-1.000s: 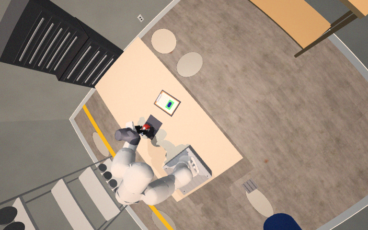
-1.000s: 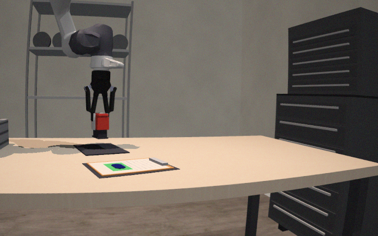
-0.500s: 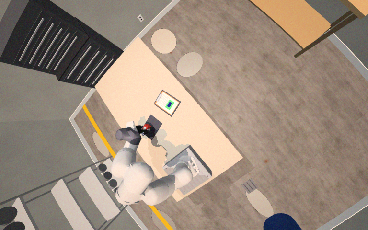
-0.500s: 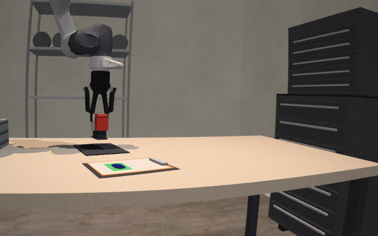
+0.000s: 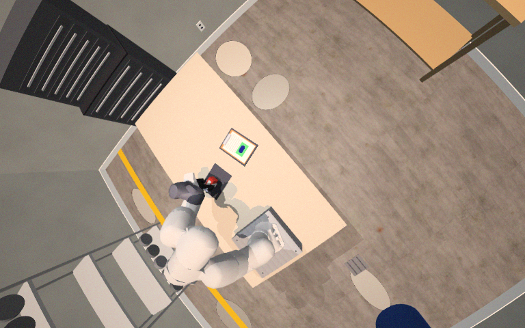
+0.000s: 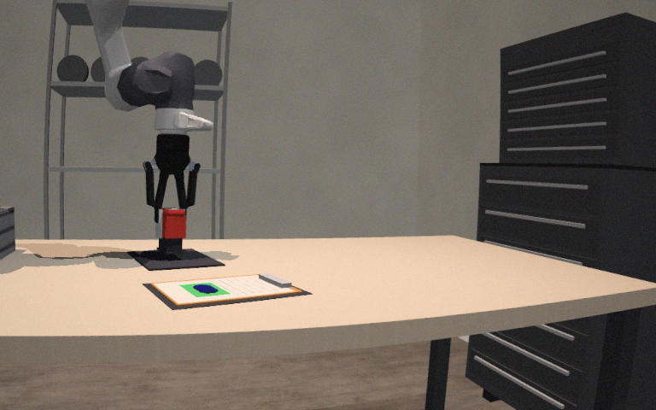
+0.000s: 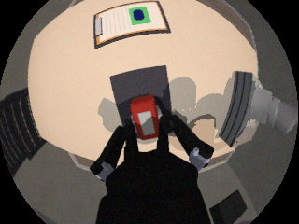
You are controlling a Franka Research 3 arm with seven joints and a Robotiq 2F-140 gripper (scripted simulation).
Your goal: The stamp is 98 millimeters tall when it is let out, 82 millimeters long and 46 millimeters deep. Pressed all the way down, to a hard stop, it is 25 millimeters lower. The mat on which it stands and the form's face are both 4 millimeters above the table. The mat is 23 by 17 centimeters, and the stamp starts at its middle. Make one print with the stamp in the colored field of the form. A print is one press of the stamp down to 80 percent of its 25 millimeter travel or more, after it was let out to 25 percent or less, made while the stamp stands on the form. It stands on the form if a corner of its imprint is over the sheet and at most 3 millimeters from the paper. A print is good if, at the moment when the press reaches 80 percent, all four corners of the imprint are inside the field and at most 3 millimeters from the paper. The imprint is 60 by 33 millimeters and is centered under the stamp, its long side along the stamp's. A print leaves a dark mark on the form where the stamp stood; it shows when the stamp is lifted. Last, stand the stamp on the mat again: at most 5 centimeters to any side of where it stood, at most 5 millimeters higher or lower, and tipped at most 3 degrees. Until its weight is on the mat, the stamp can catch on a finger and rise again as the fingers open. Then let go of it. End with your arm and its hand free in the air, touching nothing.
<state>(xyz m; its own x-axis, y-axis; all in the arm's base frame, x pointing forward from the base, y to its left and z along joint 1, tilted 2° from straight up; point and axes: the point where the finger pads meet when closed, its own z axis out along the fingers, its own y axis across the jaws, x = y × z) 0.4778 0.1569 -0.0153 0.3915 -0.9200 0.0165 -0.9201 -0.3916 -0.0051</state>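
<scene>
Right now the mat is 80 mm below my hand. Also, from my hand: red stamp: 20 mm below.
</scene>
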